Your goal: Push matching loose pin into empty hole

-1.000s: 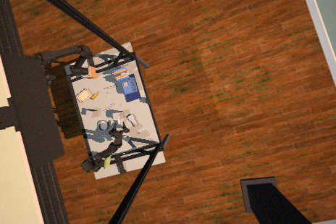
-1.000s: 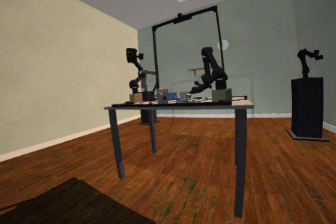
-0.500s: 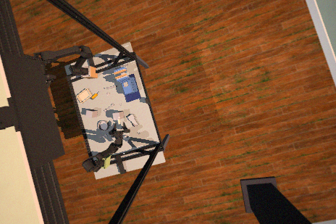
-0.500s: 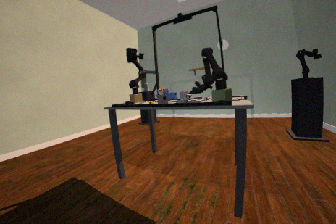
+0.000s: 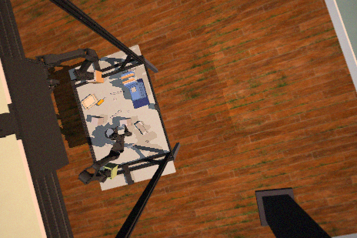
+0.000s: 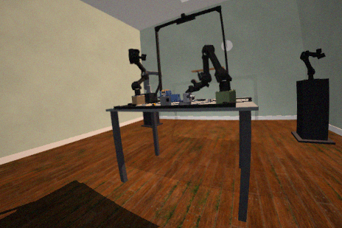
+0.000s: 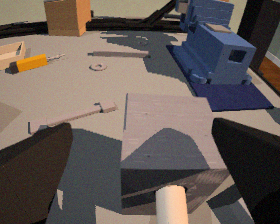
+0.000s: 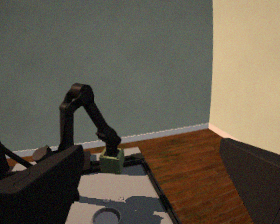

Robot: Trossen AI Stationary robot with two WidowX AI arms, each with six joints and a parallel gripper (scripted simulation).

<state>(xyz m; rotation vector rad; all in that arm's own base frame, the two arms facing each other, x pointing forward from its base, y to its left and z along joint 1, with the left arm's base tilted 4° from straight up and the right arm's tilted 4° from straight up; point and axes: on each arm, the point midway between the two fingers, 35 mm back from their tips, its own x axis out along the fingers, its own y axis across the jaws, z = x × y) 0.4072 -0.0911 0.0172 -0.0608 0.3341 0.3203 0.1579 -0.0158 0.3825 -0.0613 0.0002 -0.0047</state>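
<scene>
Now: the grey square pin 20 mm behind my left hand, 180 mm to the left of it and 100 mm below it. The rest, counted from my left hand: orange tool: 210 mm ahead, 280 mm to the right, 100 mm below; round dish: 170 mm ahead, 30 mm to the left, 100 mm below; cream round pin: 20 mm behind, 10 mm to the right, 60 mm below.
</scene>
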